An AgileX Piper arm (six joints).
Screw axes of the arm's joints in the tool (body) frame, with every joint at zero. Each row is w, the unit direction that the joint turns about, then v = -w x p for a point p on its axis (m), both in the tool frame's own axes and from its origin. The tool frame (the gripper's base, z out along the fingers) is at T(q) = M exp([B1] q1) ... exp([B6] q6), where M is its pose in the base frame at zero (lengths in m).
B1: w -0.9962 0 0.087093 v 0 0.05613 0
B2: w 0 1 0 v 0.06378 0 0.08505
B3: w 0 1 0 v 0.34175 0 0.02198
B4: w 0 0 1 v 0 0 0
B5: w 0 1 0 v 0.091 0 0
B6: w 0 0 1 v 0 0 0
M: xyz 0.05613 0 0.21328 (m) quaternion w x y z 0.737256 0 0.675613 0
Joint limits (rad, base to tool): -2.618..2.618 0..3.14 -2.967..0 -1.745..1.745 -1.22..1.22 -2.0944..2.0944
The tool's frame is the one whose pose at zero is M.
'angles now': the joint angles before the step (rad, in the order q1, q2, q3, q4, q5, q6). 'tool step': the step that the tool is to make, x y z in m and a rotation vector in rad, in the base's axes. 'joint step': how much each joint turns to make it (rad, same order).
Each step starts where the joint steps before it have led.
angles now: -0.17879, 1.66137, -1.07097, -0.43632, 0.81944, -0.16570
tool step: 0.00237, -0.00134, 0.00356, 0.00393, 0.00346, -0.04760
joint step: 0.00000, 0.00869, -0.02737, 0.00116, 0.03770, 0.03629
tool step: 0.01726, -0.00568, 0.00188, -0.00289, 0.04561, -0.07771
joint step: -0.00001, 0.07560, -0.11098, -0.00109, 0.10367, 0.04274
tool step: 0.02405, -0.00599, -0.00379, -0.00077, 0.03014, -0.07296
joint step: 0.00001, 0.10180, -0.13021, 0.00096, 0.08155, 0.04497
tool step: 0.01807, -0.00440, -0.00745, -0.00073, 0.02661, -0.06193
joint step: 0.00000, 0.08489, -0.09863, 0.00000, 0.06092, 0.04168
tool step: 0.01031, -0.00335, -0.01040, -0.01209, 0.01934, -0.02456
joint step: 0.00000, 0.05652, -0.04508, -0.01583, 0.01721, 0.02627
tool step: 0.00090, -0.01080, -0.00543, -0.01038, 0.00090, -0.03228
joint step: -0.02403, 0.02054, -0.00926, -0.01386, -0.00588, 0.01784
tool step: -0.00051, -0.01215, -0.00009, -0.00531, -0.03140, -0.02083
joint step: -0.03047, 0.00118, -0.00082, -0.00567, -0.03297, 0.00684
